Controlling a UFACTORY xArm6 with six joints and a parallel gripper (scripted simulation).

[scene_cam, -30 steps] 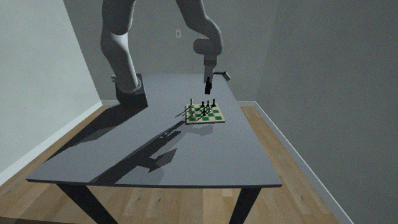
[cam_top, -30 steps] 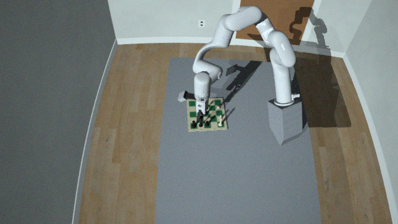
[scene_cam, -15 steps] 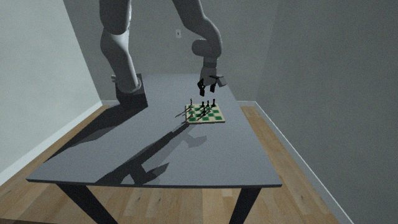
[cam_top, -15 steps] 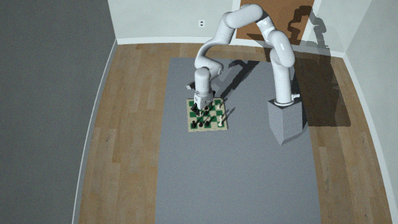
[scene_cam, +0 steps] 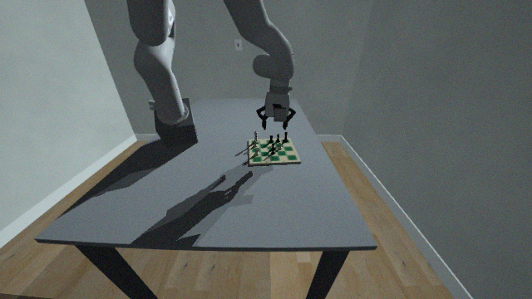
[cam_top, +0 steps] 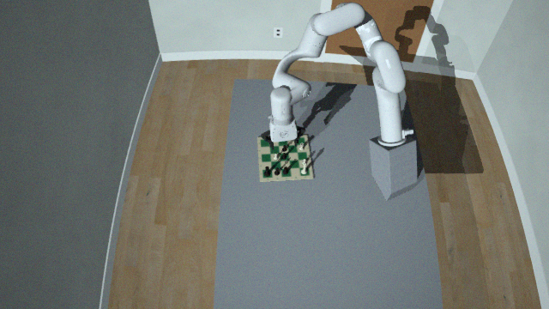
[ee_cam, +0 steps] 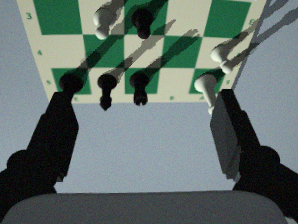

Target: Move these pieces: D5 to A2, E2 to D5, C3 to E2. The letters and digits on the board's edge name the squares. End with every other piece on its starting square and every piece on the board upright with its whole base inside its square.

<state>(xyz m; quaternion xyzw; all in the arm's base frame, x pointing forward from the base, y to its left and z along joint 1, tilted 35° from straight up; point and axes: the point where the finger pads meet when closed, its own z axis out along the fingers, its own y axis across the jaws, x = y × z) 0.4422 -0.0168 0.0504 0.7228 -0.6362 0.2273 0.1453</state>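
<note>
Now: the chessboard 10 mm behind my hand, 10 mm to the right of it and 110 mm below it.
</note>
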